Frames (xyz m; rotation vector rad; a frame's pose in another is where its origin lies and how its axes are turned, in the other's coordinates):
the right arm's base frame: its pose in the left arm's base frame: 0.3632 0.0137 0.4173 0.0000 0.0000 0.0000
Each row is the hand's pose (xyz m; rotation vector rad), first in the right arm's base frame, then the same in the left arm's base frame.
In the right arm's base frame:
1: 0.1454 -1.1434 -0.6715 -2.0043 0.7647 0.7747
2: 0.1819 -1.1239 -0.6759 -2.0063 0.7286 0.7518
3: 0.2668 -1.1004 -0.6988 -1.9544 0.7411 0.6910
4: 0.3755 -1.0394 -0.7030 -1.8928 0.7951 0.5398
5: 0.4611 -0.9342 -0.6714 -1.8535 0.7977 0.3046
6: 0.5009 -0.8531 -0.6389 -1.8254 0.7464 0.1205
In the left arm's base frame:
1: 0.5086 -1.1297 -0.2542 -2.0043 0.7647 0.7747
2: 0.5451 -1.1102 -0.2586 -2.0063 0.7286 0.7518
3: 0.6300 -1.0867 -0.2815 -1.9544 0.7411 0.6910
4: 0.7387 -1.0257 -0.2857 -1.8928 0.7951 0.5398
5: 0.8243 -0.9205 -0.2541 -1.8535 0.7977 0.3046
6: 0.8641 -0.8394 -0.2216 -1.8254 0.7464 0.1205

